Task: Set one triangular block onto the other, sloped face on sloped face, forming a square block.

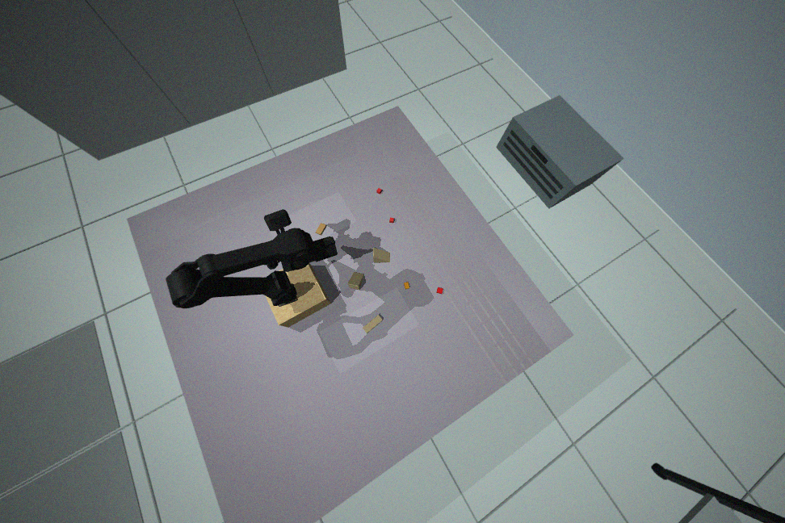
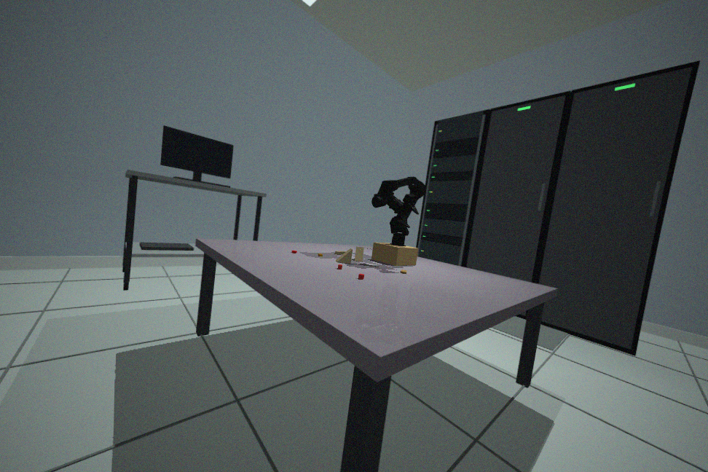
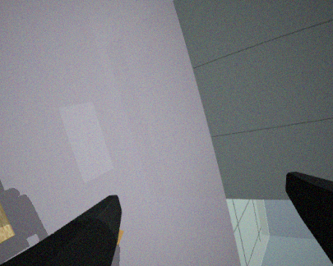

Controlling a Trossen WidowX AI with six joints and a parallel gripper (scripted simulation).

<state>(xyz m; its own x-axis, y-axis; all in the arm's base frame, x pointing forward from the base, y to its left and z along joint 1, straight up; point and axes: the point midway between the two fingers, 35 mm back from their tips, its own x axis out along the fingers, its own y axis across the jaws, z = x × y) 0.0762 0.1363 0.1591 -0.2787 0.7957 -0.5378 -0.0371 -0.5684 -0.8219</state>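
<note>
My gripper tip is 29 cm short of the tan triangular block, 11 cm to the left of it and 22 cm above it. The rest, counted from my gripper tip: tan wooden triangular block 17 cm ahead, 18 cm to the right, 22 cm below; then orange cube 36 cm ahead, 26 cm to the right, 23 cm below; then thin tan bar 18 cm ahead, 35 cm to the right, 23 cm below.
</note>
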